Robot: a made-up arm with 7 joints. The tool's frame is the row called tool. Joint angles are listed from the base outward.
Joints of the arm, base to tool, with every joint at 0 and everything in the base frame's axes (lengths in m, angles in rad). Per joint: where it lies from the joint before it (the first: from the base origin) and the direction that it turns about. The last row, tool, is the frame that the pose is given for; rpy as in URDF.
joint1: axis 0 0 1 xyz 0 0 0.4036
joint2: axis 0 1 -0.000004 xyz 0 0 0
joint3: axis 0 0 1 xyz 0 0 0.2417
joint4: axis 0 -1 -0.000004 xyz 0.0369 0 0
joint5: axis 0 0.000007 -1 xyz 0.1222 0 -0.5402
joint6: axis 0 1 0.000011 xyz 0 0 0
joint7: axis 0 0.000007 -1 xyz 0.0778 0 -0.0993
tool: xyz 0 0 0 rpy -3.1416 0 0
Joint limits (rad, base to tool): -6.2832..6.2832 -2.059..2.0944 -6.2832..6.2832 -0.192..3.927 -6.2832..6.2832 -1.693..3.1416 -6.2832..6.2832
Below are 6 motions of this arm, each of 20 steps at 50 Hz.
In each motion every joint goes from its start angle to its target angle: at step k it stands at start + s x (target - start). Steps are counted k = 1, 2, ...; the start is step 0. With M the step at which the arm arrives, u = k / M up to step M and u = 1 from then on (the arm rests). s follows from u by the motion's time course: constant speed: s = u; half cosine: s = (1 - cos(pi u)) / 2; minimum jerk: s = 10 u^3 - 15 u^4 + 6 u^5.
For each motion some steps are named. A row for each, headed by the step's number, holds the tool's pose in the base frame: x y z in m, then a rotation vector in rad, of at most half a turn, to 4 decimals.
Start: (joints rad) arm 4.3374 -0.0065 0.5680 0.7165 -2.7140 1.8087 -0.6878
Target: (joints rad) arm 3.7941 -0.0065 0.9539 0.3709 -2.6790 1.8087 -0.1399
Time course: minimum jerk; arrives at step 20
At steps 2, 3, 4, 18, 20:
2: 0.0666 -0.5945 0.3492 0.6876 0.5506 -2.1823
3: 0.0645 -0.5929 0.3457 0.6928 0.5527 -2.1757
4: 0.0608 -0.5899 0.3396 0.7019 0.5562 -2.1644
18: -0.0353 -0.4652 0.1780 1.0247 0.5753 -1.8291
20: -0.0360 -0.4637 0.1767 1.0280 0.5747 -1.8261

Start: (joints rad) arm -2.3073 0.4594 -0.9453 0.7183 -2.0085 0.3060 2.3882
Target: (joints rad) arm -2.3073 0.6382 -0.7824 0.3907 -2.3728 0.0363 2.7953
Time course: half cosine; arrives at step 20
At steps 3, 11, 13, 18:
3: -0.4552 0.1075 0.0699 -0.4554 -2.3753 -0.6710
11: -0.3058 0.1045 -0.0044 -0.4045 -2.6958 -0.6499
13: -0.2600 0.1072 -0.0160 -0.4022 -2.7907 -0.6589
18: -0.1822 0.1146 -0.0254 -0.4098 -2.9499 -0.6937

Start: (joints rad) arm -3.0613 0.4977 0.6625 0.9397 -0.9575 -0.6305 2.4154
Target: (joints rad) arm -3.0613 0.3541 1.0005 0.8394 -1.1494 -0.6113 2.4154
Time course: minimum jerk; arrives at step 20
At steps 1, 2, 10, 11, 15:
1: -0.3613 -0.4867 0.2524 0.9018 2.2327 -1.6199
2: -0.3599 -0.4876 0.2530 0.8966 2.2335 -1.6196
10: -0.2629 -0.5361 0.2878 0.5438 2.2758 -1.5904
11: -0.2436 -0.5429 0.2933 0.4763 2.2821 -1.5824
15: -0.1793 -0.5592 0.3081 0.2554 2.2986 -1.5504

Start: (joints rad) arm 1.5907 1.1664 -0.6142 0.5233 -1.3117 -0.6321 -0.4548
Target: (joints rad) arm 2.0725 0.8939 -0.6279 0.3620 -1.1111 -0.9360 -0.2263
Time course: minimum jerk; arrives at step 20
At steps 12, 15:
12: 0.1161 0.1114 -0.0386 -0.4747 -2.8571 0.1135
15: 0.0926 0.1344 -0.0261 -0.4604 -2.7957 0.0325

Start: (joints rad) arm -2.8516 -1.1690 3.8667 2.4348 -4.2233 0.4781 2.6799
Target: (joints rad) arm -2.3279 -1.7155 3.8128 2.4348 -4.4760 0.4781 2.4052
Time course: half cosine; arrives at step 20
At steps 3, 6, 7, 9, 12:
3: 0.7543 0.4992 0.4205 -1.1215 -1.5180 -2.4509
6: 0.7130 0.5543 0.3467 -1.0696 -1.6418 -2.3467
7: 0.6917 0.5767 0.3142 -1.0415 -1.6952 -2.2996
9: 0.6381 0.6215 0.2424 -0.9682 -1.8102 -2.1930
12: 0.5393 0.6749 0.1322 -0.8246 -1.9758 -2.0212

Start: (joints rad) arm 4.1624 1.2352 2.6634 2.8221 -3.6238 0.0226 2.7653
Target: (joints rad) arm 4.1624 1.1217 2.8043 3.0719 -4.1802 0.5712 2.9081
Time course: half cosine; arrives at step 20
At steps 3, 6, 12, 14, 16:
3: -0.3111 -0.7193 0.8275 -0.4169 -1.3239 2.5559
6: -0.3331 -0.7227 0.8199 -0.5140 -1.3245 2.4441
12: -0.3961 -0.7230 0.7929 -0.7661 -1.2693 2.1196
14: -0.4142 -0.7203 0.7837 -0.8320 -1.2368 2.0221
16: -0.4279 -0.7172 0.7761 -0.8798 -1.2065 1.9463

